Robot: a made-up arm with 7 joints.
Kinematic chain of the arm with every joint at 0, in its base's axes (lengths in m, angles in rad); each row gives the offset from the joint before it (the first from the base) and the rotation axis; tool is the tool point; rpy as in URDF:
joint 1: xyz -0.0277 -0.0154 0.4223 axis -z
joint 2: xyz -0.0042 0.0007 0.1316 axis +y
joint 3: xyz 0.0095 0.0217 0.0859 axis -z
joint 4: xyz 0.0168 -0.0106 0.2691 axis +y
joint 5: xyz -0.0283 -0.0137 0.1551 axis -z
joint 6: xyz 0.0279 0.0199 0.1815 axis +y
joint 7: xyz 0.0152 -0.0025 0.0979 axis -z
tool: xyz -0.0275 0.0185 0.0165 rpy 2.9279 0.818 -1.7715
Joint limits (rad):
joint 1: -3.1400..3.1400
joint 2: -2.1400..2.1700
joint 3: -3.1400..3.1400
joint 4: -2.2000..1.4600
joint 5: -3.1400..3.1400
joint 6: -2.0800..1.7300
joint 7: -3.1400..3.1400
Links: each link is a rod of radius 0.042 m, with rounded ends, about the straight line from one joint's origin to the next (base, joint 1, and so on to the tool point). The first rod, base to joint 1, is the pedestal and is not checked.
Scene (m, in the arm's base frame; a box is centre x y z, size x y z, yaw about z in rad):
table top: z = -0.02
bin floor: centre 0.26 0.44 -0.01 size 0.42 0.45 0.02 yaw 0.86
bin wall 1: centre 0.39 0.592 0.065 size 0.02 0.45 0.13 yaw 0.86
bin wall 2: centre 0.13 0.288 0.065 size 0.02 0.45 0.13 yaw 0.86
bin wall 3: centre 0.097 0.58 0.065 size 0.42 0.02 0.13 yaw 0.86
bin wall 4: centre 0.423 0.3 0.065 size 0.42 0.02 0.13 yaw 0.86
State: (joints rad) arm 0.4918 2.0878 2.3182 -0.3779 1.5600 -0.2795 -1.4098
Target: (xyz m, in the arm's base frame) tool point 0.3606 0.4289 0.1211
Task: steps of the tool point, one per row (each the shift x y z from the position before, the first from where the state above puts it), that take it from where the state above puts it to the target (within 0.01 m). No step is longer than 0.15 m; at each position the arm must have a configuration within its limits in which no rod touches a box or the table.
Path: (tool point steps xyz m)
1: 0.0008 0.1368 0.0403
2: -0.0244 0.1297 0.0651
3: -0.0496 0.1126 0.0831
4: -0.0727 0.0876 0.0939
5: -0.0920 0.0554 0.0970
6: 0.0081 0.0226 -0.0763
7: 0.0028 0.0175 -0.0737
8: 0.0020 0.0124 -0.0685
9: 0.0048 0.0062 -0.0616
10: 0.0094 -0.0011 -0.0529

